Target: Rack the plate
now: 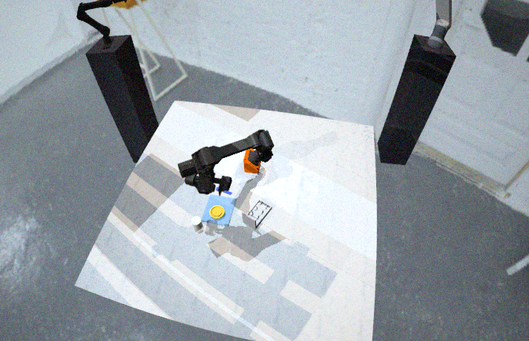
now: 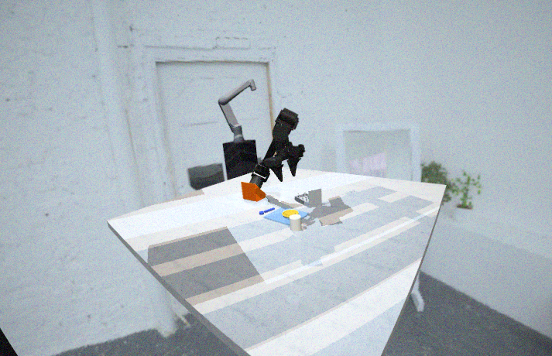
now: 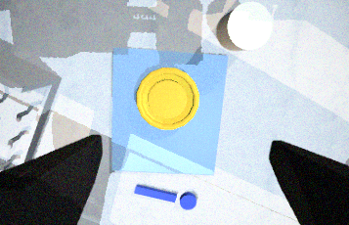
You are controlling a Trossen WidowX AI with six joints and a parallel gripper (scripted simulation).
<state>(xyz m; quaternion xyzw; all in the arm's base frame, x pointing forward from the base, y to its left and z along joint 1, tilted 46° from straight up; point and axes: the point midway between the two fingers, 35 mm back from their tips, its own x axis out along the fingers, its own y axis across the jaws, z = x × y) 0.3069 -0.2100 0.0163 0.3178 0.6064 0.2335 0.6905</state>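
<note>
The yellow plate lies 16 cm below my gripper tip, 1 cm to the left of it and 1 cm behind it. From my gripper tip the other things lie so: grey dish rack (19 cm to the left, 15 cm below, 2 cm behind); then blue utensil (17 cm below, 14 cm behind); then white cup (15 cm below, 7 cm to the right, 7 cm ahead).
</note>
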